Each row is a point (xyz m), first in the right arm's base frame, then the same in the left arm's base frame.
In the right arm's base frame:
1: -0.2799 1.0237 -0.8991
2: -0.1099 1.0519 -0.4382
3: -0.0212 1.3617 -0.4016
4: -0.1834 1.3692 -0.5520
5: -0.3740 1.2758 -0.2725
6: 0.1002 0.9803 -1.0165
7: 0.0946 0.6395 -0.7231
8: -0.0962 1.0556 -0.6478
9: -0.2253 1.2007 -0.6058
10: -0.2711 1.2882 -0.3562
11: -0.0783 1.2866 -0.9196
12: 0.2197 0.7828 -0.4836
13: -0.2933 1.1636 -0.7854
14: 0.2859 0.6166 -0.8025
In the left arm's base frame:
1: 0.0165 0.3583 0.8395
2: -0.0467 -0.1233 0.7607
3: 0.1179 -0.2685 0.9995
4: 0.0574 -0.0739 1.0859
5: -0.2593 -0.2235 1.0642
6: 0.3651 0.3249 0.6458
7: 0.1056 0.1532 0.3210
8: 0.0621 0.0560 0.7725
9: -0.0114 0.0326 0.9557
10: -0.1326 -0.1927 1.0371
11: 0.2829 0.2315 0.9916
12: 0.1480 -0.1438 0.3803
13: 0.0026 0.2275 0.9636
14: 0.2900 0.1547 0.2239

